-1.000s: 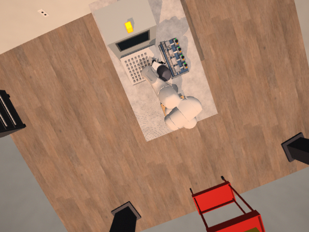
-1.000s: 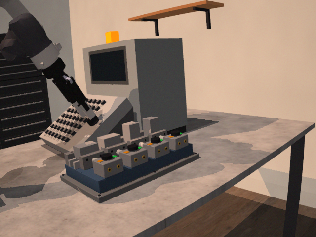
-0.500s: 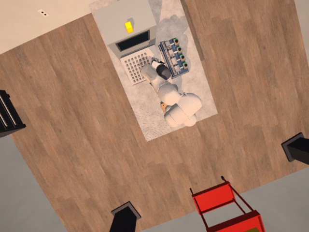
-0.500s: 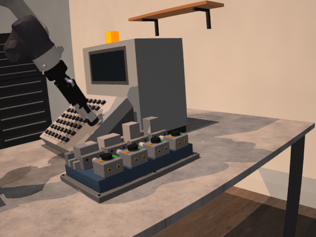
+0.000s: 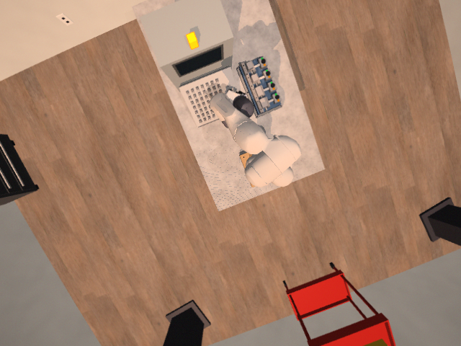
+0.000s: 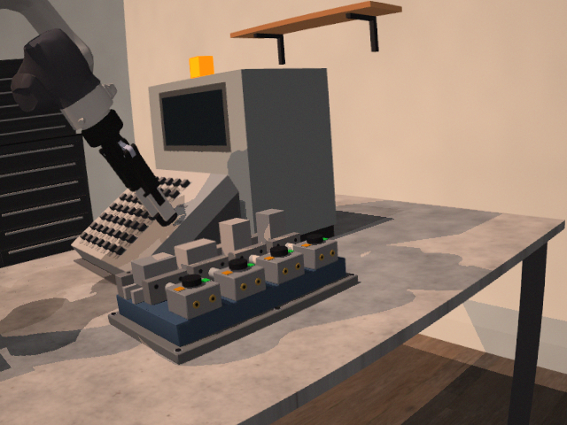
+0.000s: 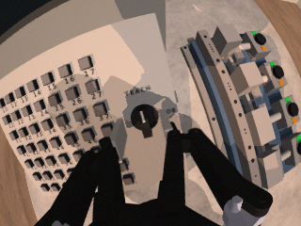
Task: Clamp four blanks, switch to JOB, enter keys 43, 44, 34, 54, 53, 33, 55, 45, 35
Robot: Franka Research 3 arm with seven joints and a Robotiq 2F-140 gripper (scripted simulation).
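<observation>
Now: the black selector knob 20 mm below my hand, 20 mm ahead of it and 10 mm to the right of it. The rest, counted from my hand: keypad (100 mm to the left, 70 mm below, 60 mm ahead).
</observation>
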